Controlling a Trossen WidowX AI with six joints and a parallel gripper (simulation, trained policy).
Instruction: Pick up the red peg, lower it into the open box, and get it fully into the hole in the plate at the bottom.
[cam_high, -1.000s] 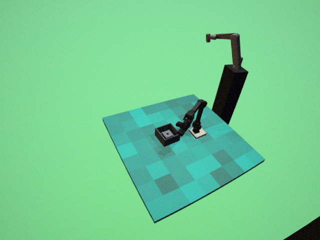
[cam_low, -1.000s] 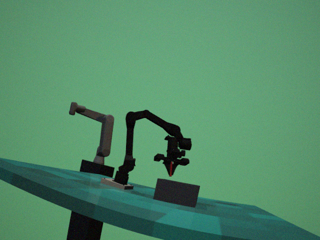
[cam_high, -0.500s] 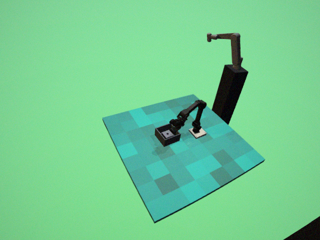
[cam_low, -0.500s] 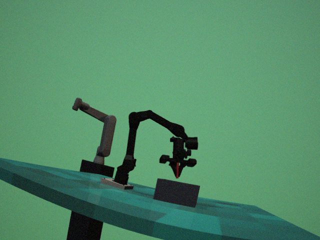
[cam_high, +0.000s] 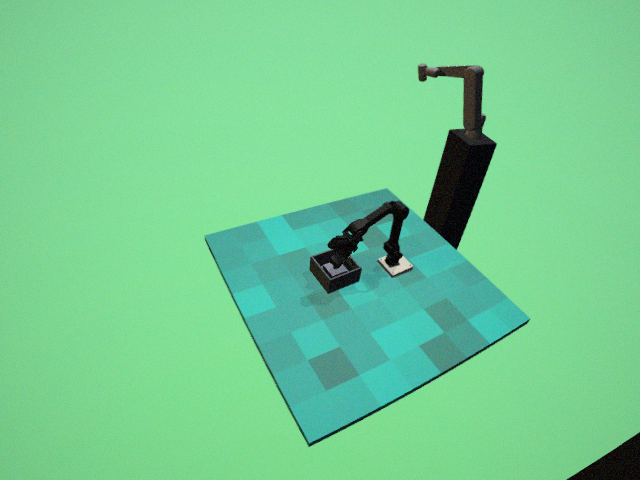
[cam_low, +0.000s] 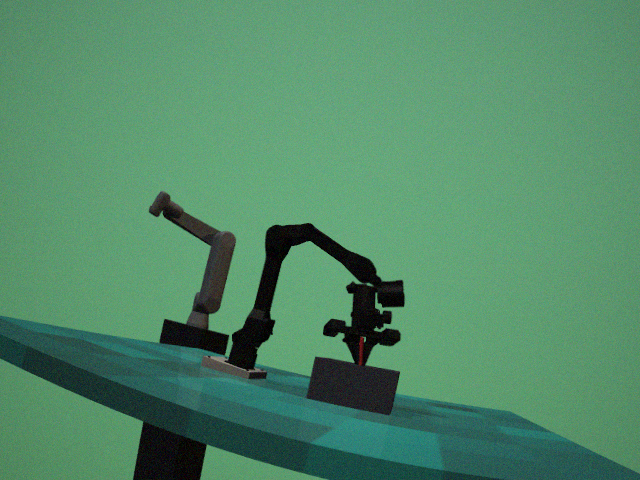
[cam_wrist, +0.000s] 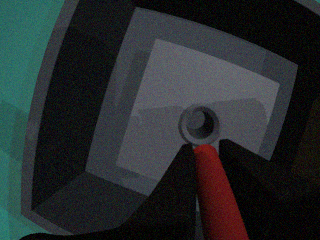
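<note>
Now: gripper tip 5 cm above the grey plate and 1 cm to the left of it. Also, from my gripper tip: dark grey box: 7 cm below, 1 cm to the right; red peg: 3 cm above, 1 cm to the left, 1 cm behind.
</note>
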